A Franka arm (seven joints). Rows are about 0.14 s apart.
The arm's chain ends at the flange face. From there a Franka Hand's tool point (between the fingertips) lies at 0.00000 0.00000 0.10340 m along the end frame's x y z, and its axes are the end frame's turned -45 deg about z.
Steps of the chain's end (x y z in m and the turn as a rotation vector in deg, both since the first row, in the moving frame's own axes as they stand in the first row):
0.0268, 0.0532, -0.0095, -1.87, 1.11, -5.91
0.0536, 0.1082, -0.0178, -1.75, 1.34, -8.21
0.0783, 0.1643, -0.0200, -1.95, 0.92, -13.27
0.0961, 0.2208, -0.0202, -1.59, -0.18, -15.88
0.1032, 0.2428, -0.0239, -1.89, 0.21, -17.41
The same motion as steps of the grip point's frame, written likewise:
-0.0194, 0.0604, -0.0096, -2.11, -0.54, -5.91
-0.0388, 0.1184, -0.0179, -2.18, -0.29, -8.21
-0.0617, 0.1753, -0.0201, -2.03, -0.73, -13.27
-0.0902, 0.2262, -0.0202, -1.00, -1.25, -15.88
-0.1004, 0.2476, -0.0240, -1.48, -1.19, -17.41

